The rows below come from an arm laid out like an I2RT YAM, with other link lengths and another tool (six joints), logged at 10 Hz.
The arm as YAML. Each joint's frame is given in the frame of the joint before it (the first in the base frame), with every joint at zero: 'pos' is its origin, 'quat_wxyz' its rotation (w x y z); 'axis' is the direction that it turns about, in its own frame. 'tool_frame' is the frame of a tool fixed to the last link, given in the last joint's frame.
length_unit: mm
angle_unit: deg
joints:
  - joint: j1
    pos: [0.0, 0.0, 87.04]
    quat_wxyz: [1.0, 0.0, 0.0, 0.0]
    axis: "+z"
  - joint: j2
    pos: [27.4, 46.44, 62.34]
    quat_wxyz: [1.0, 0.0, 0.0, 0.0]
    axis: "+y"
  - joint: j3
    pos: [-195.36, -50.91, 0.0]
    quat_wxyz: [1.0, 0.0, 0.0, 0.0]
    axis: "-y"
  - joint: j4
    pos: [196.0, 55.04, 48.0]
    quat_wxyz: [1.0, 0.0, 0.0, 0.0]
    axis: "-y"
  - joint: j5
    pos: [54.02, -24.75, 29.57]
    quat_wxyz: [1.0, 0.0, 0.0, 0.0]
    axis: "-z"
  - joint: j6
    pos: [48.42, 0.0, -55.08]
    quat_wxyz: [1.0, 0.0, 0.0, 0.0]
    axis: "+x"
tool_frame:
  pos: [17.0, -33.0, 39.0]
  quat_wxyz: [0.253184, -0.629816, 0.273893, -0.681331]
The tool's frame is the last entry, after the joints.
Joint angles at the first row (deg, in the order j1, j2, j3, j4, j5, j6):
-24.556, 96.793, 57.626, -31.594, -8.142, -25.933
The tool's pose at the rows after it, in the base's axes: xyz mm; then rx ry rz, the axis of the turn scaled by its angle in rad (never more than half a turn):
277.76 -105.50 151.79 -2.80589 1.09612 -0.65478
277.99 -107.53 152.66 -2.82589 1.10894 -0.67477
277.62 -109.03 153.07 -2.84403 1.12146 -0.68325
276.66 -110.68 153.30 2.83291 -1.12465 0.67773
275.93 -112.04 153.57 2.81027 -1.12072 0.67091
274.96 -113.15 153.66 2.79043 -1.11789 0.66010
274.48 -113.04 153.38 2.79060 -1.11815 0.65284
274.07 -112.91 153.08 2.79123 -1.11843 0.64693
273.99 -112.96 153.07 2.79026 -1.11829 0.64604
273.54 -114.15 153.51 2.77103 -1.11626 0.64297
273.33 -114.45 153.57 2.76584 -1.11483 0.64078
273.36 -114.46 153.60 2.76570 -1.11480 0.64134
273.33 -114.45 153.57 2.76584 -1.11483 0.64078
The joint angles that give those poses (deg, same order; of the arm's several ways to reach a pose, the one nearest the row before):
-24.556, 96.792, 57.625, -30.765, -6.087, -25.081
-24.556, 96.792, 57.625, -30.152, -4.557, -25.102
-24.557, 96.792, 57.625, -29.955, -3.246, -25.103
-24.555, 96.794, 57.626, -29.999, -1.606, -25.080
-24.557, 96.794, 57.625, -29.998, -0.251, -25.103
-24.555, 96.793, 57.627, -30.175, 0.995, -25.102
-24.555, 96.794, 57.625, -30.435, 1.083, -25.101
-24.556, 96.795, 57.605, -30.632, 1.126, -25.102
-24.557, 96.793, 57.602, -30.653, 1.191, -25.103
-24.555, 96.795, 57.627, -30.589, 2.285, -25.058
-24.557, 96.795, 57.626, -30.609, 2.612, -25.082
-24.556, 96.792, 57.624, -30.589, 2.612, -25.081
-24.557, 96.795, 57.626, -30.609, 2.612, -25.082

